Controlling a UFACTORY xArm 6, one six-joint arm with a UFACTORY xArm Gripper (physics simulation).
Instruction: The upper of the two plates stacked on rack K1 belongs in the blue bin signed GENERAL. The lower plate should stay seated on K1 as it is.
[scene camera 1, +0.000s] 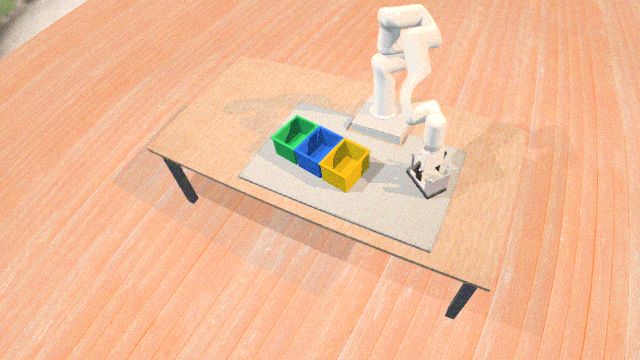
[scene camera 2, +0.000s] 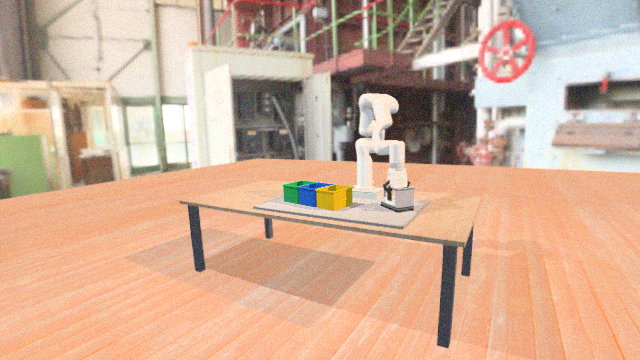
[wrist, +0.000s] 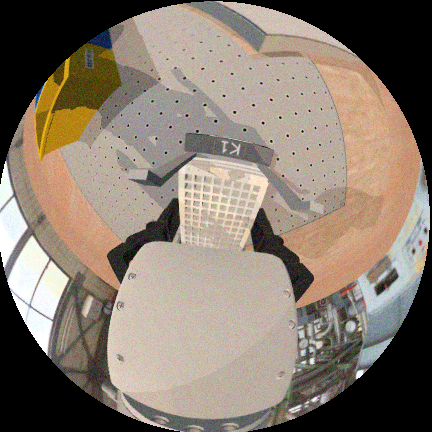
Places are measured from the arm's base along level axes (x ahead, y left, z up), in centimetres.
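Pixels of known places: gripper, fingertip midpoint: (scene camera 1: 427, 174) (wrist: 216, 213); arm's base, origin of the base link: (scene camera 1: 383, 111) (scene camera 2: 364, 187).
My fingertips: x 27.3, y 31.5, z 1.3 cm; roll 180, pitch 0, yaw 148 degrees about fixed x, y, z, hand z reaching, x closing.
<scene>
For each thing: its top centre in the pictures, then the offset to it from my fingertips. "pt": a spot on its surface instead.
- Rack K1, middle of its top: (wrist: 210, 278) (scene camera 1: 430, 162) (scene camera 2: 397, 185) dz +7.5, dx +0.1, dy +0.3 cm
- upper plate, middle of its top: (wrist: 214, 224) (scene camera 1: 428, 174) dz +0.8, dx +0.5, dy +0.8 cm
- blue bin, middle of its top: (scene camera 1: 318, 143) (scene camera 2: 316, 185) dz +5.5, dx +9.2, dy -43.7 cm
- green bin, surface spot: (scene camera 1: 285, 150) (scene camera 2: 291, 192) pt dz +1.5, dx +15.6, dy -56.7 cm
- yellow bin, surface spot: (scene camera 1: 335, 175) pt dz +3.2, dx +19.1, dy -30.6 cm
Rack K1 (scene camera 1: 418, 185) (scene camera 2: 397, 208) (wrist: 205, 143) stands at the right of the grey board, its K1 label showing in the wrist view. The upper plate (wrist: 225, 192), pale with a grid of square wells, sits level at the top of the stack. The lower plate is mostly hidden beneath it. My gripper (scene camera 1: 431, 172) (wrist: 216, 213) points down over the rack, its black fingers against the two long sides of the upper plate, shut on it. The blue bin (scene camera 1: 307, 162) (scene camera 2: 308, 195) (wrist: 102, 40) stands in the middle of three bins; its sign is not readable.
The green bin (scene camera 1: 285, 150) (scene camera 2: 291, 194) and the yellow bin (scene camera 1: 335, 175) (scene camera 2: 334, 198) (wrist: 75, 100) stand on either side of the blue one, the yellow nearest the rack. Grey guide arms (wrist: 285, 187) flare outward from the rack. The robot's base plate (scene camera 1: 377, 131) lies behind.
</scene>
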